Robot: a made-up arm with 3 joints.
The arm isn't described. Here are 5 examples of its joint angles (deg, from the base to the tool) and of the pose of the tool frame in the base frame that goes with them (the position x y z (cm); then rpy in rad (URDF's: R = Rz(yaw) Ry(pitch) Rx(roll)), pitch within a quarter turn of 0, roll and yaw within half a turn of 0).
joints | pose
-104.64 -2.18 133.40 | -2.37 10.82 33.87 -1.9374 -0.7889 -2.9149
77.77 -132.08 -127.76 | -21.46 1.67 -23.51 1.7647 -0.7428 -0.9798
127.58 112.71 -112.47 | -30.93 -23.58 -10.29 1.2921 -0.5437 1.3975
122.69 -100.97 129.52 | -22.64 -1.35 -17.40 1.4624 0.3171 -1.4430
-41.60 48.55 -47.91 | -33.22 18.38 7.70 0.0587 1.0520 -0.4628
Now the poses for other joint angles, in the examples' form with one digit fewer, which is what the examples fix.
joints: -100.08 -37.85 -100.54
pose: -23.0 13.4 36.7 -2.021 1.248 2.043
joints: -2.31 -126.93 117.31
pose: -33.5 18.3 19.7 -2.260 0.337 1.274
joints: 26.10 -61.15 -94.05
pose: -20.8 14.6 -19.2 1.082 -0.393 -1.608
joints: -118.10 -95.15 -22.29
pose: -18.1 6.8 20.7 1.505 0.877 -1.701
